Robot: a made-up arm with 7 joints.
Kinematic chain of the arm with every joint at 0, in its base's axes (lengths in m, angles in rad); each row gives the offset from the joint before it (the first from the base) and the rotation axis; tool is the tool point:
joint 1: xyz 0 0 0.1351 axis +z
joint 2: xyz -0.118 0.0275 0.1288 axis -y
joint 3: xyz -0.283 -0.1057 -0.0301 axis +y
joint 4: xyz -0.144 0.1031 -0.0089 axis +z
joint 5: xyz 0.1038 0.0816 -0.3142 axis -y
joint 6: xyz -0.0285 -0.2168 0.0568 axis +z
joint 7: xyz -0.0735 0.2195 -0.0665 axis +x
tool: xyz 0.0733 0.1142 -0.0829
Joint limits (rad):
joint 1: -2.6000..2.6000
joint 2: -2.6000..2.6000
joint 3: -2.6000..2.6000
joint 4: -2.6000..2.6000
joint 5: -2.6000..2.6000
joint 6: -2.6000..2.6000
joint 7: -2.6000..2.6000
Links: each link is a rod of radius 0.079 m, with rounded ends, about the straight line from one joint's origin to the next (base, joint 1, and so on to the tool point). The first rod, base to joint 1, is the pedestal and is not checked.
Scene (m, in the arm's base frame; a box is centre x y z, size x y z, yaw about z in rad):
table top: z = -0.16
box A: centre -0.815 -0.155 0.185 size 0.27 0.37 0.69 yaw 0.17
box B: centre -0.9 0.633 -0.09 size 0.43 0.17 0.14 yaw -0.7
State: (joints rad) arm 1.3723 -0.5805 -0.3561 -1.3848 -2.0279 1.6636 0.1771
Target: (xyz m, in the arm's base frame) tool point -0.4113 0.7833 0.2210
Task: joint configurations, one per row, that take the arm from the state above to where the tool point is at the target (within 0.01 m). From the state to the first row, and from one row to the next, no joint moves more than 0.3 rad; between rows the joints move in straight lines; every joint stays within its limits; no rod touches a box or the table.
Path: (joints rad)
1: 1.1035 -0.7534 -0.2587 -1.4214 -1.9267 1.6626 0.1356
2: 0.8347 -0.9262 -0.1613 -1.4579 -1.8255 1.6615 0.0942
3: 0.5659 -1.0991 -0.0639 -1.4945 -1.7243 1.6605 0.0527
4: 0.2971 -1.2720 0.0335 -1.5310 -1.6232 1.6595 0.0112
5: 0.0282 -1.4449 0.1309 -1.5676 -1.5220 1.6585 -0.0303
6: -0.2406 -1.6177 0.2283 -1.6041 -1.4208 1.6574 -0.0717
7: -0.5169 -1.3438 0.0983 -1.5787 -1.3122 1.7342 -0.0580
8: -0.7932 -1.0698 -0.0318 -1.5532 -1.2036 1.8110 -0.0442
9: -1.0696 -0.7959 -0.1618 -1.5277 -1.0949 1.8877 -0.0304
10: -1.3459 -0.5219 -0.2919 -1.5022 -0.9863 1.9645 -0.0166
11: -1.6223 -0.2479 -0.4219 -1.4767 -0.8777 2.0413 -0.0028
12: -1.3658 -0.2718 -0.4195 -1.6801 -1.0889 2.1445 0.0251
13: -1.1093 -0.2956 -0.4172 -1.8835 -1.3001 2.2477 0.0530
14: -0.8528 -0.3194 -0.4148 -2.0868 -1.5112 2.3509 0.0809

